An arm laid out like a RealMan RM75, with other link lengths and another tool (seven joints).
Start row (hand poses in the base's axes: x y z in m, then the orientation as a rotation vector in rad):
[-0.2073, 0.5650, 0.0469, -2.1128, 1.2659, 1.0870]
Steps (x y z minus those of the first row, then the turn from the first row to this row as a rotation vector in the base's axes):
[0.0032, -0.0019, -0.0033, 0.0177, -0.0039, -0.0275]
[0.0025, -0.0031, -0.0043, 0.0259, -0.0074, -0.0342]
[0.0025, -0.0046, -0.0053, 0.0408, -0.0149, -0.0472]
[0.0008, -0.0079, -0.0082, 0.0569, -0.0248, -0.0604]
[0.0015, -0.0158, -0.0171, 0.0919, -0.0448, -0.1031]
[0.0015, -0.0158, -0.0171, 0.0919, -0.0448, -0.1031]
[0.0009, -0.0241, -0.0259, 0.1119, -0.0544, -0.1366]
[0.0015, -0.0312, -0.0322, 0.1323, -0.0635, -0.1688]
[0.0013, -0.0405, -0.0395, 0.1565, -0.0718, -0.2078]
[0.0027, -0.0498, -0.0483, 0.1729, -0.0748, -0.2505]
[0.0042, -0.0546, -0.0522, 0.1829, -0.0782, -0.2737]
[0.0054, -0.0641, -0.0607, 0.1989, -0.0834, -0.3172]
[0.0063, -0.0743, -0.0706, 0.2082, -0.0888, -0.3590]
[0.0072, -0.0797, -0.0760, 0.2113, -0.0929, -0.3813]
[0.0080, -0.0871, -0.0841, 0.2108, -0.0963, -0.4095]
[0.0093, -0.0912, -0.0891, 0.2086, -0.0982, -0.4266]
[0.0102, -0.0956, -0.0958, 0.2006, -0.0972, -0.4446]
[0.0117, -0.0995, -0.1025, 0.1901, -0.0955, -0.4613]
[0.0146, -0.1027, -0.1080, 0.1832, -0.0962, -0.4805]
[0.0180, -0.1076, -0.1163, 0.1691, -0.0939, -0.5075]
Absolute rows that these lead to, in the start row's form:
[-0.2041, 0.5631, 0.0436, -2.0775, 1.2752, 1.0781]
[-0.2048, 0.5619, 0.0426, -2.0668, 1.2731, 1.0745]
[-0.2048, 0.5604, 0.0416, -2.0470, 1.2695, 1.0662]
[-0.2065, 0.5571, 0.0387, -2.0269, 1.2640, 1.0555]
[-0.2058, 0.5492, 0.0298, -1.9710, 1.2646, 1.0282]
[-0.2058, 0.5492, 0.0298, -1.9710, 1.2646, 1.0282]
[-0.2064, 0.5409, 0.0210, -1.9308, 1.2732, 1.0109]
[-0.2058, 0.5338, 0.0147, -1.8913, 1.2800, 0.9948]
[-0.2060, 0.5245, 0.0074, -1.8431, 1.2893, 0.9780]
[-0.2046, 0.5152, -0.0014, -1.7958, 1.3094, 0.9625]
[-0.2031, 0.5104, -0.0053, -1.7698, 1.3183, 0.9525]
[-0.2019, 0.5009, -0.0138, -1.7225, 1.3370, 0.9337]
[-0.2010, 0.4907, -0.0237, -1.6811, 1.3588, 0.9130]
[-0.2001, 0.4853, -0.0291, -1.6605, 1.3710, 0.8998]
[-0.1993, 0.4779, -0.0372, -1.6368, 1.3905, 0.8834]
[-0.1980, 0.4738, -0.0422, -1.6235, 1.4038, 0.8729]
[-0.1971, 0.4694, -0.0489, -1.6123, 1.4234, 0.8629]
[-0.1956, 0.4655, -0.0556, -1.6034, 1.4444, 0.8532]
[-0.1927, 0.4623, -0.0611, -1.5906, 1.4630, 0.8410]
[-0.1893, 0.4574, -0.0694, -1.5741, 1.4940, 0.8257]

